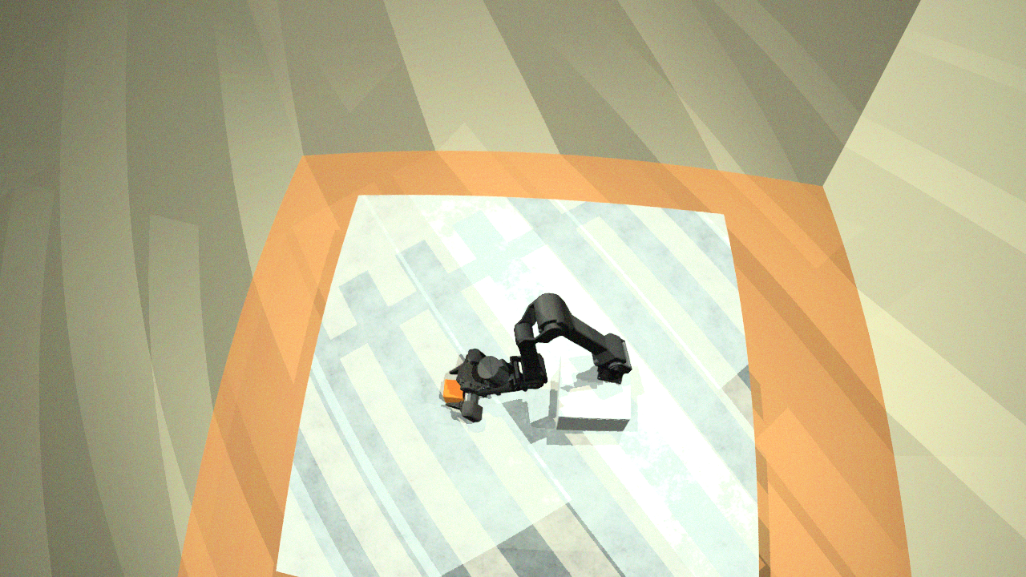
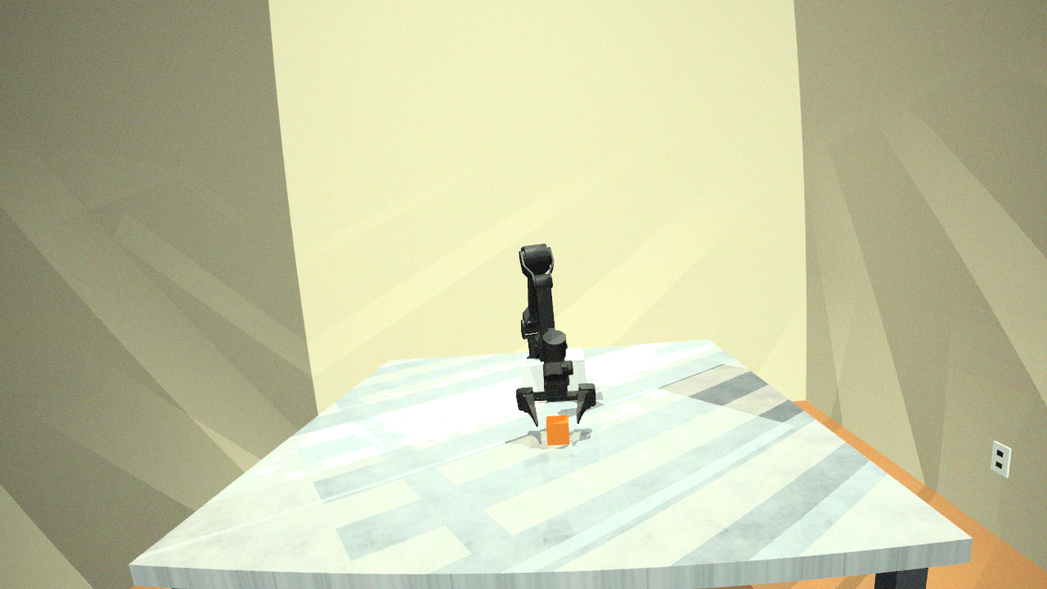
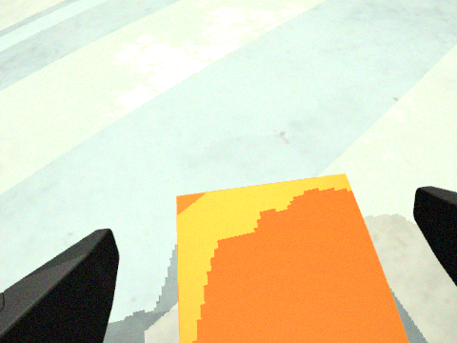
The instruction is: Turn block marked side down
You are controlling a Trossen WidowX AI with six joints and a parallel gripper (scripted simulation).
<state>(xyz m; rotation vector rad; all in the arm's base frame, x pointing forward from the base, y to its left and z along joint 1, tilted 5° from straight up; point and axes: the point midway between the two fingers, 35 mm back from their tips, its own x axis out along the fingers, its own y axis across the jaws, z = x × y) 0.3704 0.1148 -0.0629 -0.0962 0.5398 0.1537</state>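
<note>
Right now my gripper tip is 30 mm past the orange block and 20 mm above it.
</note>
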